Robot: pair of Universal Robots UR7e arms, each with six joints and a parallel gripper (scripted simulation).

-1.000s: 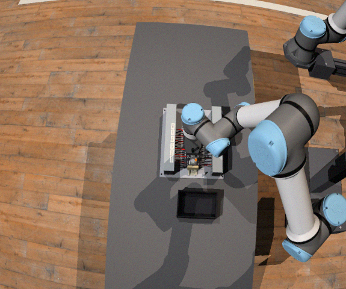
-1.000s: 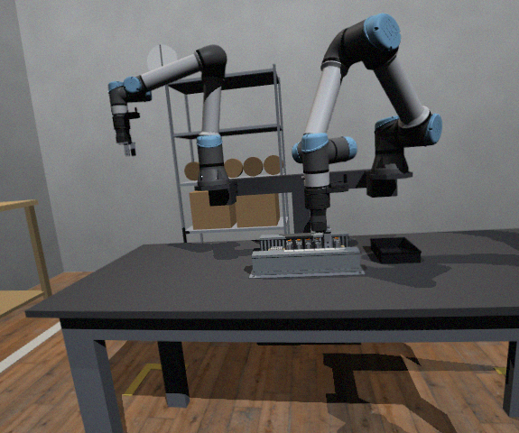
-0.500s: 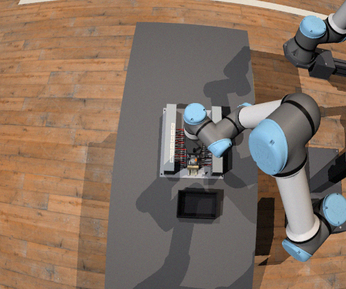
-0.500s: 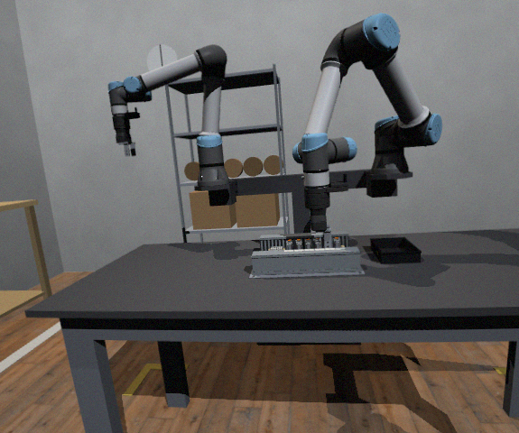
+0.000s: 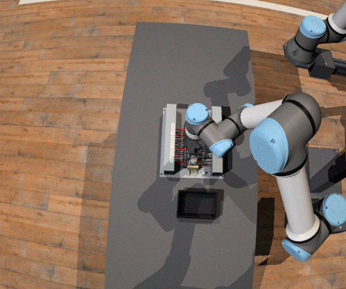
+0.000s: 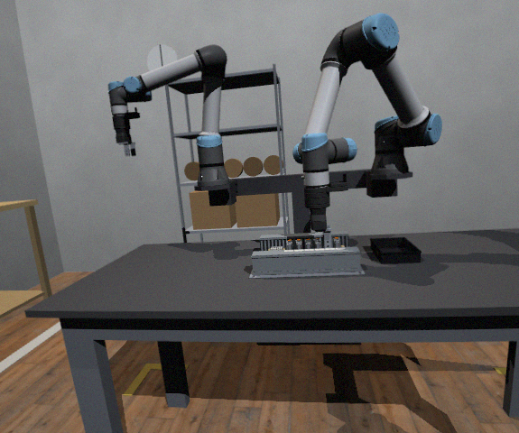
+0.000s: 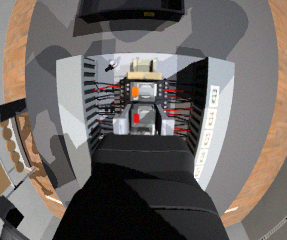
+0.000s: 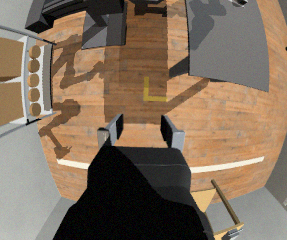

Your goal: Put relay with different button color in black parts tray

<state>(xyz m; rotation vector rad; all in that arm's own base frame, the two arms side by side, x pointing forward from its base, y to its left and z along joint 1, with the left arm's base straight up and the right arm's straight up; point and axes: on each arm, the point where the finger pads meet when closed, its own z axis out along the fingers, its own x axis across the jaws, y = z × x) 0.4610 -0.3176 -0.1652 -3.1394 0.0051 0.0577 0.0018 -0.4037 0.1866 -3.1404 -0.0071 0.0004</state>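
Note:
Right now the red-button relay is 10 mm below my left hand. From my left hand the other things lie so: relay panel (70 mm to the right, 30 mm below); then black parts tray (40 mm behind, 210 mm to the left, 40 mm below); then orange-button relay (30 mm to the left, 10 mm below).

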